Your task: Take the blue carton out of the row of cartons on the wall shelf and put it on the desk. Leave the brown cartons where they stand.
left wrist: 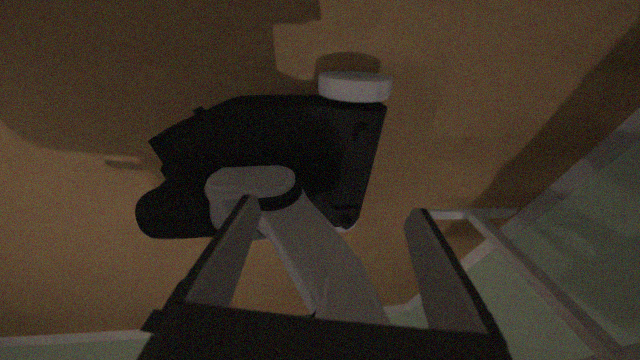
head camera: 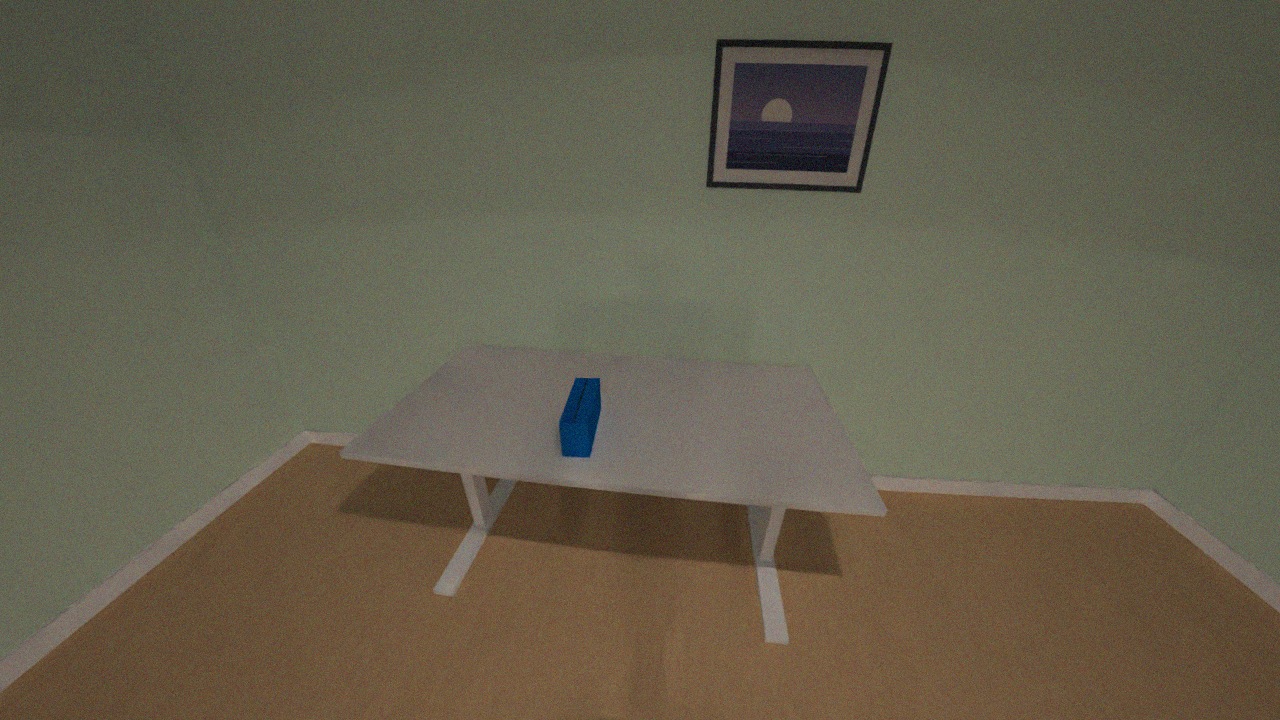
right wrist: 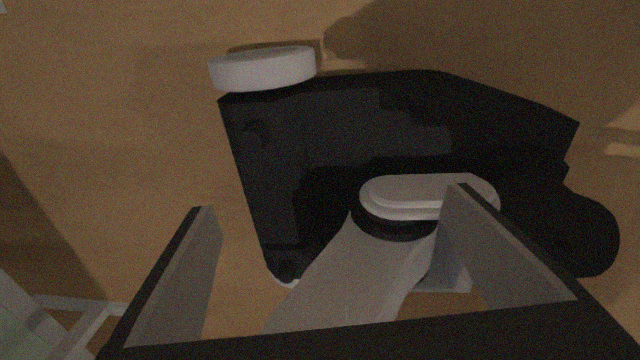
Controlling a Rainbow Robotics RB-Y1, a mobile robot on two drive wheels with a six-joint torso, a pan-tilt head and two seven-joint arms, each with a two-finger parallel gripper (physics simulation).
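Frame: origin at the robot's base, x ahead, y left, z up, level; millimetres.
Where they show: left gripper, between the fingertips: (left wrist: 332,210); right gripper, between the fingertips: (right wrist: 331,210).
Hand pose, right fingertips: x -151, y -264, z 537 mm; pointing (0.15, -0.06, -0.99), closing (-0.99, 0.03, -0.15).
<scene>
After its pixels a point has its place.
The blue carton (head camera: 580,419) {x 736, y 199, z 841 mm} stands upright on the desk (head camera: 716,429) {x 870, y -204, z 721 mm}, left of the desk's middle and near its front edge, in the head view. My left gripper (left wrist: 332,210) {x -133, y 258, z 539 mm} is open and empty, above the robot's own base and away from the carton. My right gripper (right wrist: 331,210) {x -151, y -264, z 537 mm} is open and empty, on the other side of the base. Neither gripper shows in the head view. The wall shelf and the brown cartons do not show in the head view.
A framed picture (head camera: 787,174) {x 1382, y -455, z 1451 mm} hangs on the green wall behind the desk. The desk's white feet (head camera: 461,560) reach forward over the brown floor. The robot's black base (left wrist: 280,130) {x -208, y 165, z 169 mm} (right wrist: 340,130) {x -143, y -154, z 169 mm} with a white wheel (left wrist: 355,87) (right wrist: 264,69) lies below the grippers.
</scene>
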